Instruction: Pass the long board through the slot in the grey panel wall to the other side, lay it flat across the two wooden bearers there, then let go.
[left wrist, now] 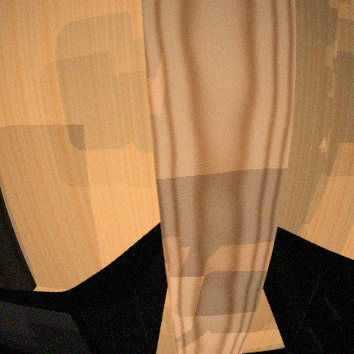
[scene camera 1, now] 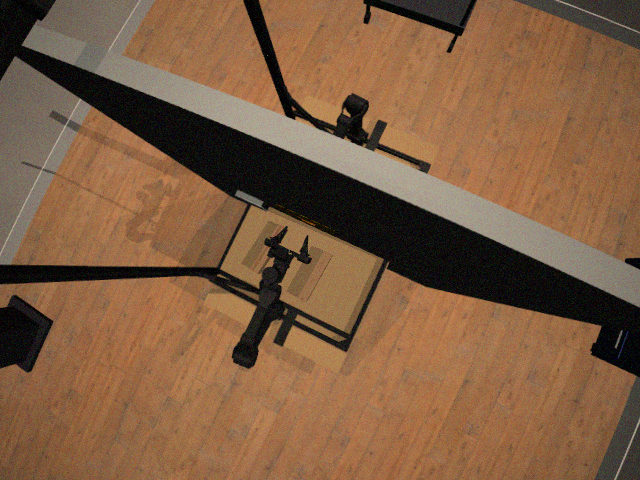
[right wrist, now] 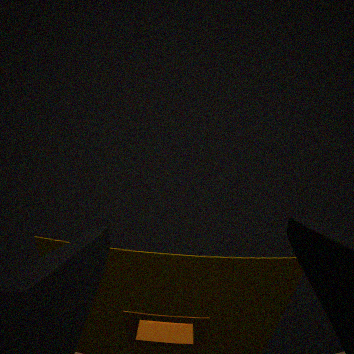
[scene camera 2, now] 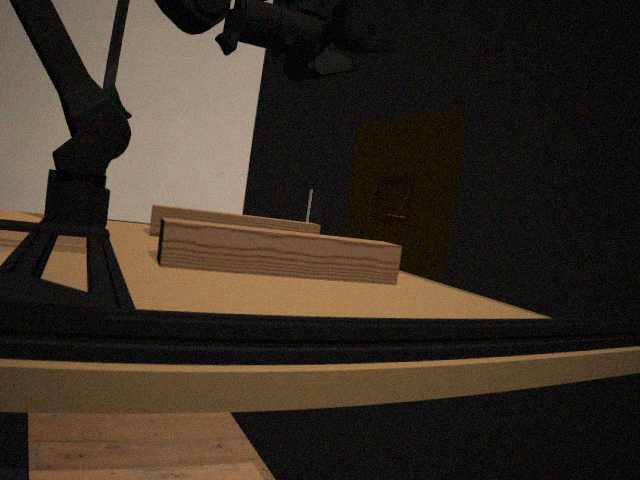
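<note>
The long wooden board (left wrist: 218,105) runs down the middle of the left wrist view, above a light wooden table top (left wrist: 53,88). My left gripper (left wrist: 208,227) is shut on it; only its dark sides show at the bottom. The grey panel wall (scene camera 1: 366,162) (scene camera 2: 499,143) (right wrist: 175,105) stands between the arms. Its slot (scene camera 2: 394,216) (right wrist: 164,331) shows a lit orange patch in the right wrist view. Two wooden bearers (scene camera 1: 255,252) (scene camera 1: 310,276) (scene camera 2: 280,254) (scene camera 2: 232,220) lie on the right arm's table (scene camera 1: 347,281) (scene camera 2: 270,295). My right gripper (scene camera 1: 294,234) (right wrist: 199,232) is open and empty above them, facing the wall.
A thin grey post (scene camera 1: 249,197) (scene camera 2: 310,205) stands by the wall at the table's far corner. Black frame bars (scene camera 1: 270,57) (scene camera 1: 137,272) run out from both tables. A dark table (scene camera 1: 423,10) stands at the top of scene camera 1.
</note>
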